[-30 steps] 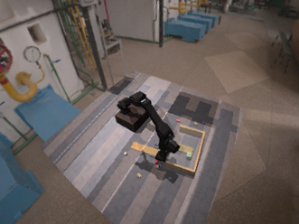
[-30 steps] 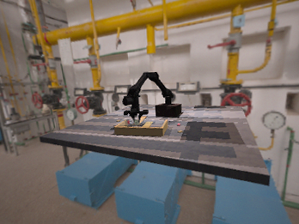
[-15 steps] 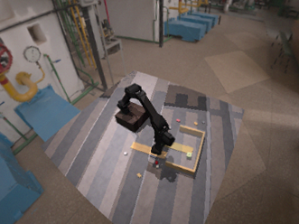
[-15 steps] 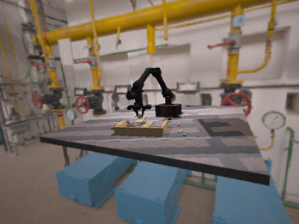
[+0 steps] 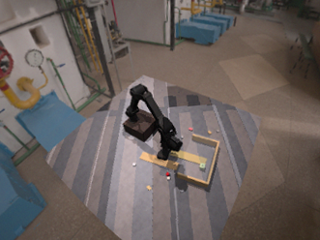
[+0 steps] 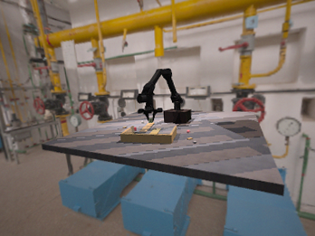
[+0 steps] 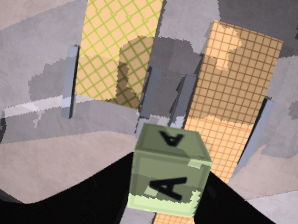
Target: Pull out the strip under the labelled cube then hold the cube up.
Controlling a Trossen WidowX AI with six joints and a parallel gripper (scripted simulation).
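Right now the small red object is 90 mm to the right of my gripper tip, 90 mm ahead of it and 50 mm below it.
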